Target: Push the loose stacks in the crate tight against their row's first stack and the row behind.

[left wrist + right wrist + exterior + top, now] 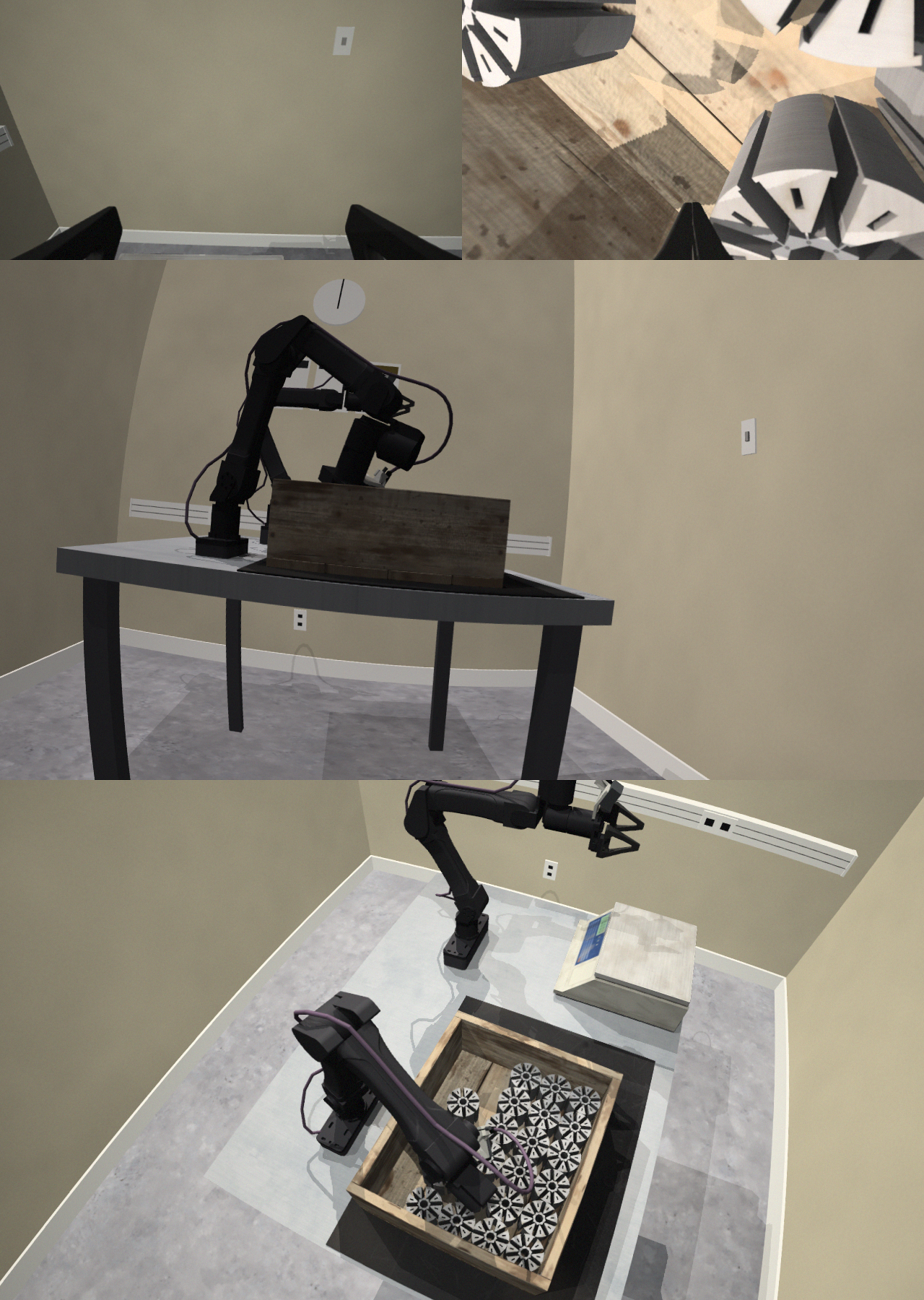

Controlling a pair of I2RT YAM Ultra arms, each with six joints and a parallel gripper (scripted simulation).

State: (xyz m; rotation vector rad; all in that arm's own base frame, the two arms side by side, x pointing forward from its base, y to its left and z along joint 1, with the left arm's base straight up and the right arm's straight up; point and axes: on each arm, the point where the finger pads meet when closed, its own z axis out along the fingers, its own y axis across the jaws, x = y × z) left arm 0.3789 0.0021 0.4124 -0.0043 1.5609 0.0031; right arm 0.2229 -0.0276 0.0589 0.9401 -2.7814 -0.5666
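Right now the wooden crate is 10 cm ahead of my right hand, 7 cm to the left of it and 3 cm below it. Round my right hand: scale 26 cm ahead, 72 cm to the left; black mat 13 cm ahead, 11 cm to the left, 8 cm below.
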